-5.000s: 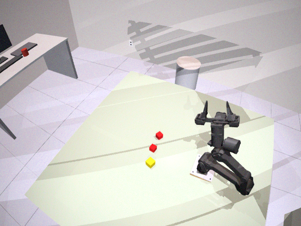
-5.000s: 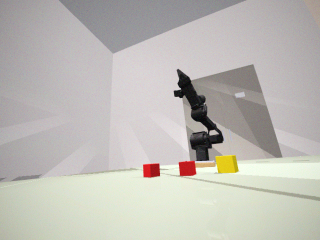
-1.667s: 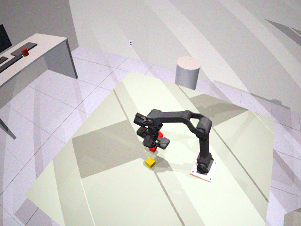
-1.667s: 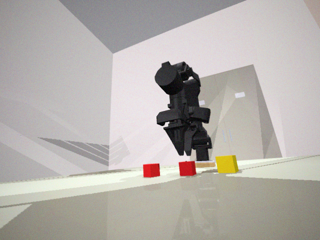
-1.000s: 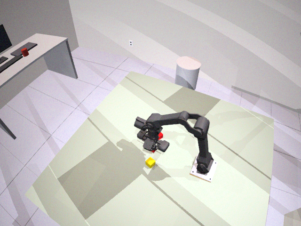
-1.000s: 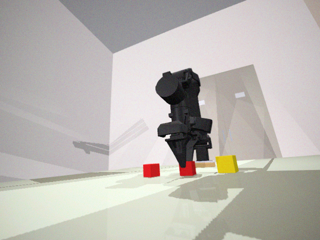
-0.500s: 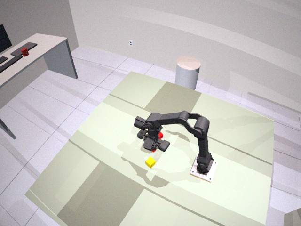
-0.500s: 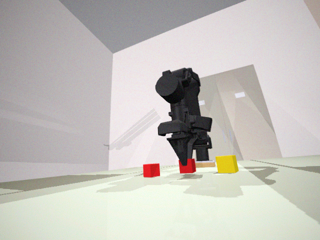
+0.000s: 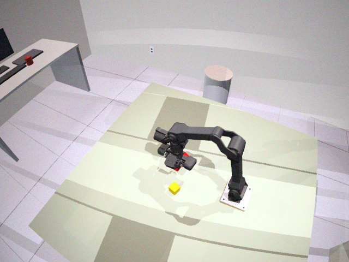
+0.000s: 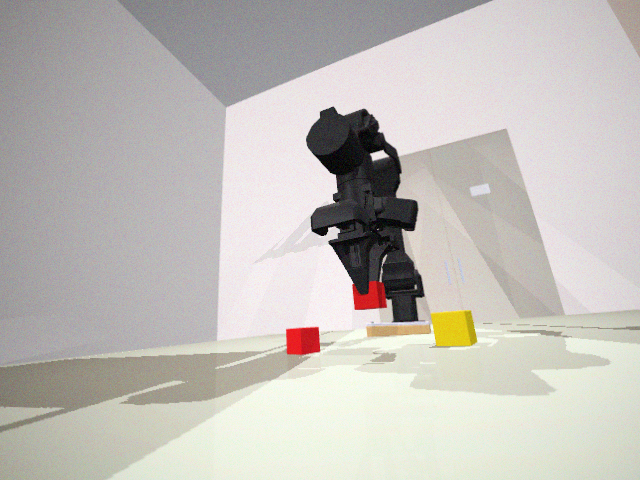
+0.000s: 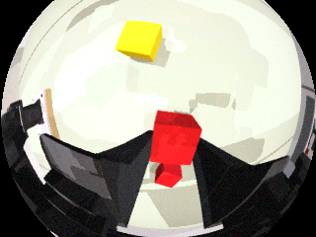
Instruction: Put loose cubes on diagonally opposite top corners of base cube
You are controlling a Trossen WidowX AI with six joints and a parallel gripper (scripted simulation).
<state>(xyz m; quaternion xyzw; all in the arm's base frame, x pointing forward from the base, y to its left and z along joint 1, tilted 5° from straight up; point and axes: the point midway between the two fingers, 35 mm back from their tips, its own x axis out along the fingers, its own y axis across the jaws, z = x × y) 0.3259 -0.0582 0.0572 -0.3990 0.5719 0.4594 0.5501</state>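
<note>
Right now my gripper tip is 2 cm past the yellow cube, 10 cm to the right of it and 5 cm above it.
</note>
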